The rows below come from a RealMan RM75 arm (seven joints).
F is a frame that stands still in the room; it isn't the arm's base.
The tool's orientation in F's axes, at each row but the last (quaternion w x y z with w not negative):
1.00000, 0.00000, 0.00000, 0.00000
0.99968, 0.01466, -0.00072, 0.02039
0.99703, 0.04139, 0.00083, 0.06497
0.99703, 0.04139, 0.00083, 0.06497
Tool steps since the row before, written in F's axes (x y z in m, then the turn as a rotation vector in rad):
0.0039, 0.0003, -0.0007, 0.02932, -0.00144, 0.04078
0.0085, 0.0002, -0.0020, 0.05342, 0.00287, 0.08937
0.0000, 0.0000, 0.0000, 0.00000, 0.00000, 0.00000
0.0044, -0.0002, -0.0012, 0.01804, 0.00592, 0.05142
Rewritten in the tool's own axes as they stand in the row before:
0.0039, 0.0003, -0.0007, 0.02932, -0.00144, 0.04078
0.0085, -0.0002, -0.0020, 0.05367, 0.00330, 0.08920
0.0000, 0.0000, 0.0000, 0.00000, 0.00000, 0.00000
0.0043, -0.0009, -0.0011, 0.01885, 0.00776, 0.05088

